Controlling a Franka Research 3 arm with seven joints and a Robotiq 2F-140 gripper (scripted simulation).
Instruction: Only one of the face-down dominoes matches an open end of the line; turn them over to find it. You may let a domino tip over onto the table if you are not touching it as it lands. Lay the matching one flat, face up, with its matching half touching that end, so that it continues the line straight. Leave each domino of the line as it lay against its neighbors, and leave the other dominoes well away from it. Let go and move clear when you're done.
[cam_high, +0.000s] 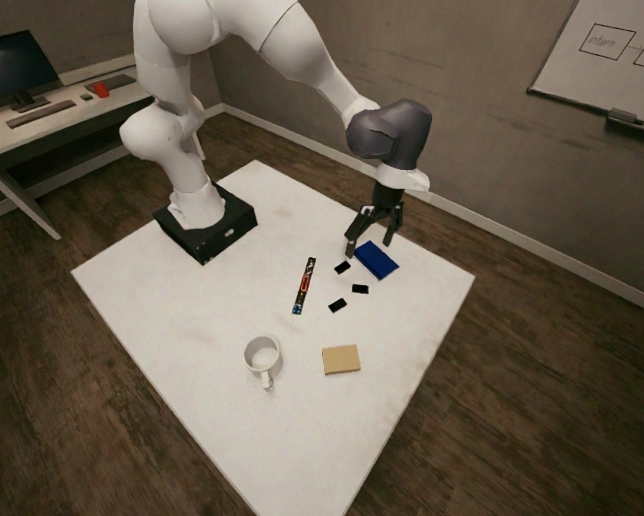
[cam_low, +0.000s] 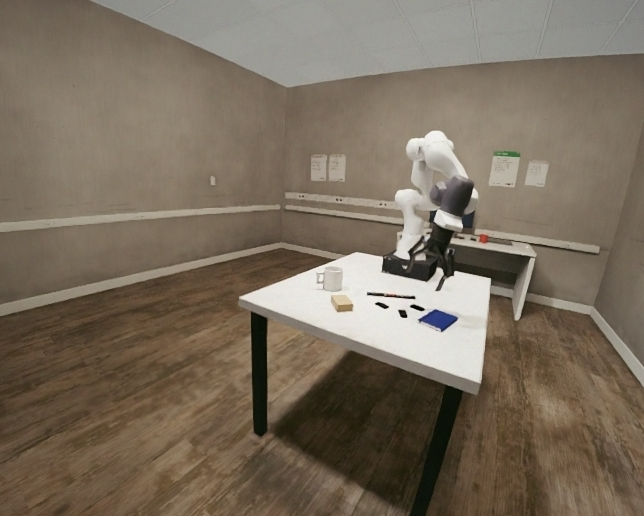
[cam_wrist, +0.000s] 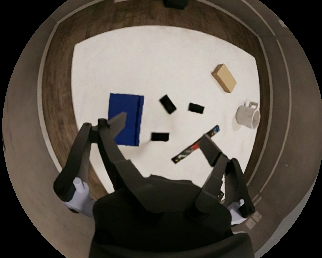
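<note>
My hand is 15 cm above the domino, 7 cm past it and 1 cm to the left of it. The rest, counted from my hand: tan block: 29 cm to the right, 14 cm below, 10 cm ahead; then white mug: 42 cm to the right, 11 cm below, 6 cm behind.
</note>
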